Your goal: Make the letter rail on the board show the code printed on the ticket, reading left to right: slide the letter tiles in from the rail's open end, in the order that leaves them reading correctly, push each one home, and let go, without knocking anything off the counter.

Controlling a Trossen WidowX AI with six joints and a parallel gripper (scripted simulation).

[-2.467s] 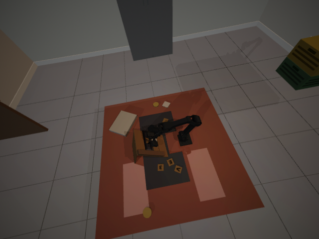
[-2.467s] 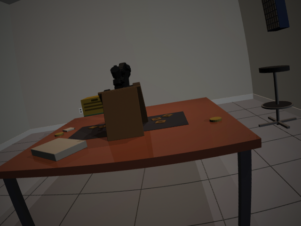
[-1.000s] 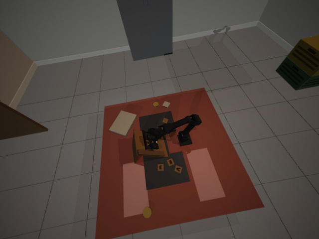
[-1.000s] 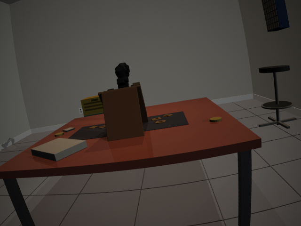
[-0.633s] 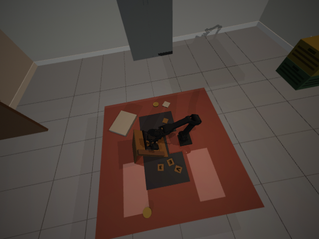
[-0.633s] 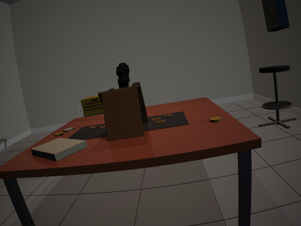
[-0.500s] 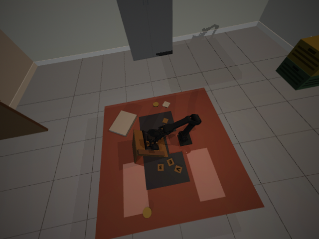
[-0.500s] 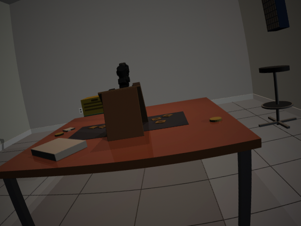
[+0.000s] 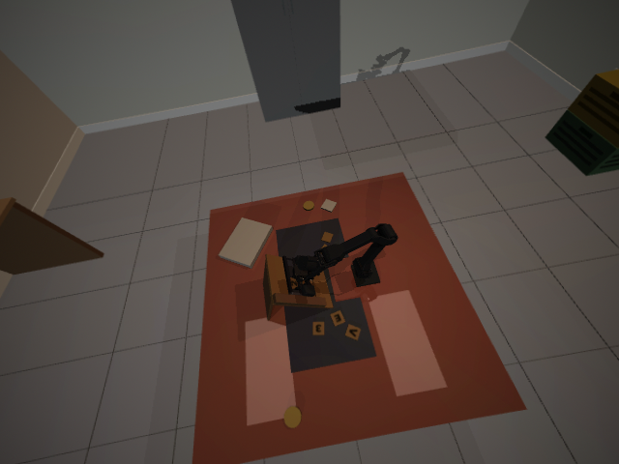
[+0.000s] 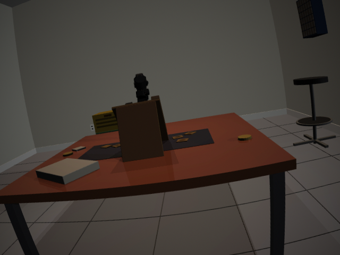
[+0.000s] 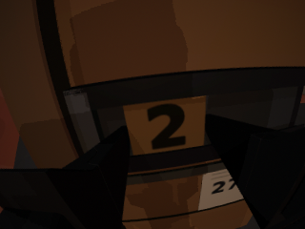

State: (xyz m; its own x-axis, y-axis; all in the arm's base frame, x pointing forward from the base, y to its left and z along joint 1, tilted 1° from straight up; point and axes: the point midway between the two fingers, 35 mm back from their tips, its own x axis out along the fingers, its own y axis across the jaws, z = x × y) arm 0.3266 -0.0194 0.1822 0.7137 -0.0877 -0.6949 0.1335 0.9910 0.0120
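My gripper tip is 7 cm past the white ticket, 7 cm above it and 6 cm to the left of it. Round my gripper tip: book: 42 cm to the right, 18 cm ahead, 16 cm below; then dark mat: 17 cm below, 15 cm behind, 2 cm to the right; then tile: right at my gripper tip.
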